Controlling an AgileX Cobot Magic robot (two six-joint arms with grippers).
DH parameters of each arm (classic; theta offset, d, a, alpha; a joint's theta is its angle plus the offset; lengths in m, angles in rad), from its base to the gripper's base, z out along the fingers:
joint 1: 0 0.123 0 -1.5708
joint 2: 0.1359 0 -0.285 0
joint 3: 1.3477 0 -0.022 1.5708
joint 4: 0 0.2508 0 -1.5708
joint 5: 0 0 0.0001 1.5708
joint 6: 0 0.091 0 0
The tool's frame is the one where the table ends.
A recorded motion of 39 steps. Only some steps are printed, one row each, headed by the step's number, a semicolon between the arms.
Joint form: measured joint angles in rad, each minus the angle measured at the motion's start. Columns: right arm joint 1, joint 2, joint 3, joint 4, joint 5, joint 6; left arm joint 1, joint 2, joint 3, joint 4, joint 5, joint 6.
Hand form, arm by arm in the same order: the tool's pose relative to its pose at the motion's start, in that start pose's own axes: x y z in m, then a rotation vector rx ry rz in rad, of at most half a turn. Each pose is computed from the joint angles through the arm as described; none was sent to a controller.
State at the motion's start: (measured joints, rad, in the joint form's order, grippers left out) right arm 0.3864 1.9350 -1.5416 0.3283 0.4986 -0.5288; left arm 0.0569 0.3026 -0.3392 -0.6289 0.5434 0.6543
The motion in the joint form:
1: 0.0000 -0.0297 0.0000 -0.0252 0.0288 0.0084; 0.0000 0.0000 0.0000 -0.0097 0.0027 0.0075
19: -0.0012 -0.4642 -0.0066 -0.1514 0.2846 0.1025; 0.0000 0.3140 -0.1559 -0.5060 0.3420 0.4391
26: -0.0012 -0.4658 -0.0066 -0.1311 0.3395 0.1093; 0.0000 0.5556 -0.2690 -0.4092 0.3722 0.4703
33: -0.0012 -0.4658 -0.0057 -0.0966 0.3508 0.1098; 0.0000 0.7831 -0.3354 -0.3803 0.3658 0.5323
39: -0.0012 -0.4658 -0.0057 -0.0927 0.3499 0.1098; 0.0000 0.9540 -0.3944 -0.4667 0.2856 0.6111
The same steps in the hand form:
1: -0.0039 0.0006 -0.0120 0.0035 0.0027 -0.0181; -0.0001 -0.0005 0.0000 0.0056 -0.0009 -0.0008
19: -0.0384 0.0191 -0.1973 0.0752 -0.1554 -0.0851; -0.0415 -0.0250 0.0283 0.4834 0.0952 -0.0358
26: -0.0343 0.0221 -0.1973 0.0400 -0.1122 -0.0657; -0.0529 -0.0093 0.0684 0.5013 0.2624 0.0070
33: -0.0340 0.0247 -0.1970 0.0104 -0.1110 -0.0437; -0.0466 0.0060 0.1135 0.5253 0.3967 0.0072
39: -0.0342 0.0249 -0.1970 0.0079 -0.1130 -0.0413; -0.0452 0.0202 0.1542 0.4931 0.3985 -0.0406

